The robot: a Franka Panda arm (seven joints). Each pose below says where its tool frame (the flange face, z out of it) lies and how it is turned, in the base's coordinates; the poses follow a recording.
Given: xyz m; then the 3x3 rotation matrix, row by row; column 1 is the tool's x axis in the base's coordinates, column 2 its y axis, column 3 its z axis. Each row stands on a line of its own.
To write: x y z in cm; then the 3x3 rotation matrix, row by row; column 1 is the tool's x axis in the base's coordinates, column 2 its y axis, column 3 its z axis. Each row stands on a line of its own. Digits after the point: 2 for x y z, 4 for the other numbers.
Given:
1:
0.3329, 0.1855, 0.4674
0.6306, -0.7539, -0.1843
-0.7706, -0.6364, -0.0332
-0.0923, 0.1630, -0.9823
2:
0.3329, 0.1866, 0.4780
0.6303, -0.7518, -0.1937
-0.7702, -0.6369, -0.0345
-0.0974, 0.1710, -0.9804
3:
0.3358, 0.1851, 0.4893
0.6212, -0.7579, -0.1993
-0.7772, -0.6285, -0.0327
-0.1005, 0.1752, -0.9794
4:
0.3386, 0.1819, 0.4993
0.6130, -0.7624, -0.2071
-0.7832, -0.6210, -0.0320
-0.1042, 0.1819, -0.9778
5:
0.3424, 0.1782, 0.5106
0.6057, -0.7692, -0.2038
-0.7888, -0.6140, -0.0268
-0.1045, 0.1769, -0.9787
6:
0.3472, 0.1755, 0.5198
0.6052, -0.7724, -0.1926
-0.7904, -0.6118, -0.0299
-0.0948, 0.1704, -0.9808
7:
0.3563, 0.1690, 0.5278
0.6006, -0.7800, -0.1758
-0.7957, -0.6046, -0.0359
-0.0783, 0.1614, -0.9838
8:
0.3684, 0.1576, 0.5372
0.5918, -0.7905, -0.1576
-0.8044, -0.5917, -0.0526
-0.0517, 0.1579, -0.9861
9:
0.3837, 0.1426, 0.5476
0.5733, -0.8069, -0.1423
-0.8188, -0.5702, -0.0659
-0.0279, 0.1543, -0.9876
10:
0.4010, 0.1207, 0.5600
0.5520, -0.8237, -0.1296
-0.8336, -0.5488, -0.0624
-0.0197, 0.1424, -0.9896
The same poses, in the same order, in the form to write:
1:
33.29, 18.55, 46.74
0.6306, -0.7539, -0.1843
-0.7706, -0.6364, -0.0332
-0.0923, 0.1630, -0.9823

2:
33.29, 18.66, 47.80
0.6303, -0.7518, -0.1937
-0.7702, -0.6369, -0.0345
-0.0974, 0.1710, -0.9804

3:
33.58, 18.51, 48.93
0.6212, -0.7579, -0.1993
-0.7772, -0.6285, -0.0327
-0.1005, 0.1752, -0.9794

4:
33.86, 18.19, 49.93
0.6130, -0.7624, -0.2071
-0.7832, -0.6210, -0.0320
-0.1042, 0.1819, -0.9778

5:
34.24, 17.82, 51.06
0.6057, -0.7692, -0.2038
-0.7888, -0.6140, -0.0268
-0.1045, 0.1769, -0.9787

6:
34.72, 17.55, 51.98
0.6052, -0.7724, -0.1926
-0.7904, -0.6118, -0.0299
-0.0948, 0.1704, -0.9808

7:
35.63, 16.90, 52.78
0.6006, -0.7800, -0.1758
-0.7957, -0.6046, -0.0359
-0.0783, 0.1614, -0.9838

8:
36.84, 15.76, 53.72
0.5918, -0.7905, -0.1576
-0.8044, -0.5917, -0.0526
-0.0517, 0.1579, -0.9861

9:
38.37, 14.26, 54.76
0.5733, -0.8069, -0.1423
-0.8188, -0.5702, -0.0659
-0.0279, 0.1543, -0.9876

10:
40.10, 12.07, 56.00
0.5520, -0.8237, -0.1296
-0.8336, -0.5488, -0.0624
-0.0197, 0.1424, -0.9896

